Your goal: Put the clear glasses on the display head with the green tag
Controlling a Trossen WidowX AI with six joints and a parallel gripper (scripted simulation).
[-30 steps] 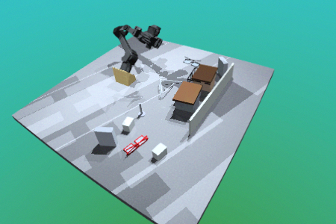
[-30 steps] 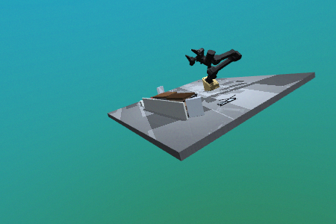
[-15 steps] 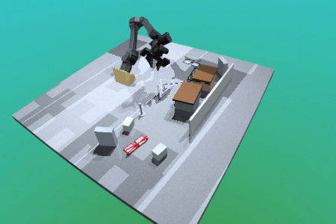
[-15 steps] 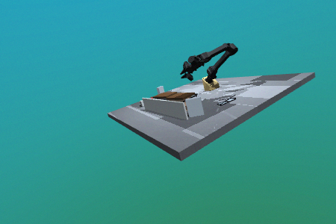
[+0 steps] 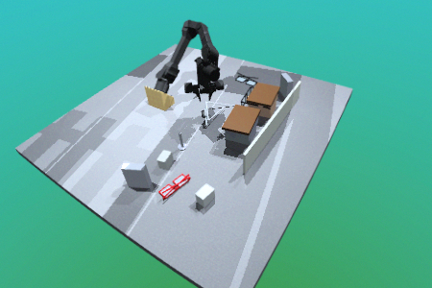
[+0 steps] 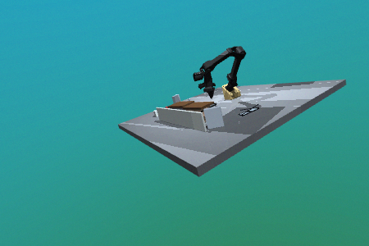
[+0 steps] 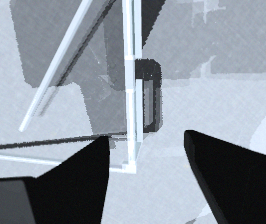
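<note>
The thin pale stand is 10 mm ahead of my gripper tip, 260 mm to the right of it and 50 mm below it. From my gripper tip the other things lie so: display head (210 mm ahead, 100 mm to the right, 20 mm below); then long white panel (360 mm ahead, 20 mm below).
</note>
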